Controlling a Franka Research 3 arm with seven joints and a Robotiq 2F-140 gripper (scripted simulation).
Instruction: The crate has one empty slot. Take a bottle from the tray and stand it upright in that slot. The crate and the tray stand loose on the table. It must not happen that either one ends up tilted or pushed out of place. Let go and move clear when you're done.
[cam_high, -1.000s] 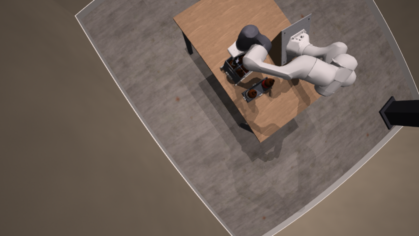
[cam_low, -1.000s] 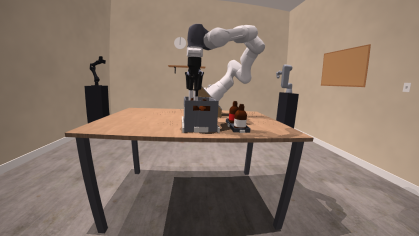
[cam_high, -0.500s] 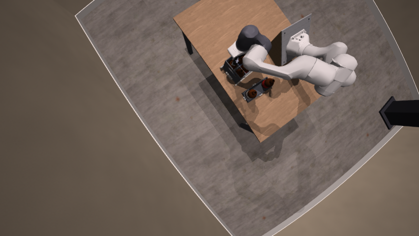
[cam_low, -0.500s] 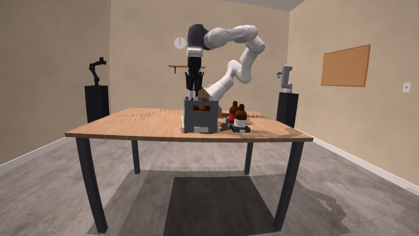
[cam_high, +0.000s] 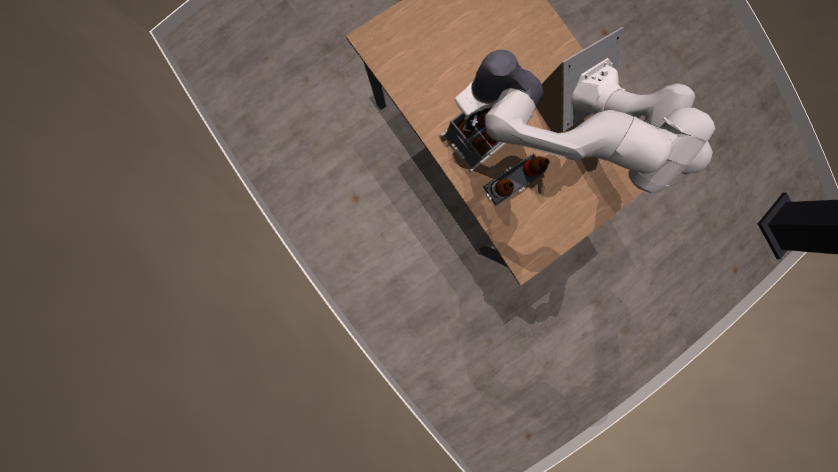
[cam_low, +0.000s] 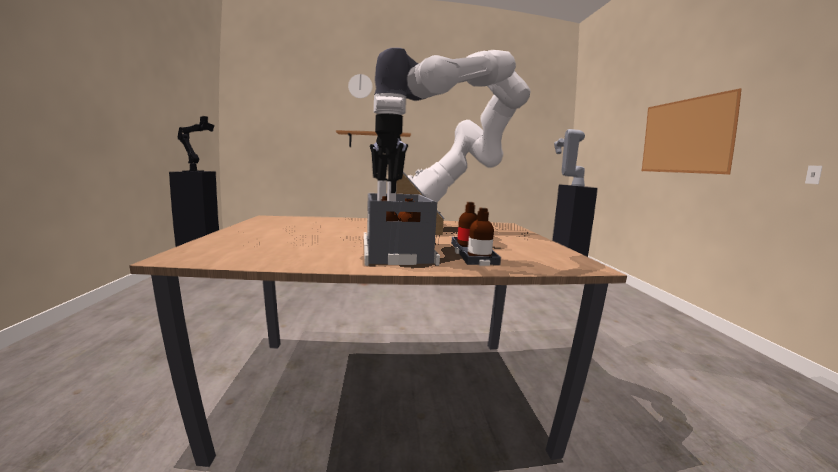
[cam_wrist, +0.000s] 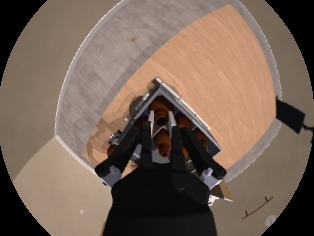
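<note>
Now: hand 110 mm above the grey crate, 90 mm past it and 50 mm to the right of it. Round my hand: tray (300 mm to the left, 180 mm below, 60 mm behind).
</note>
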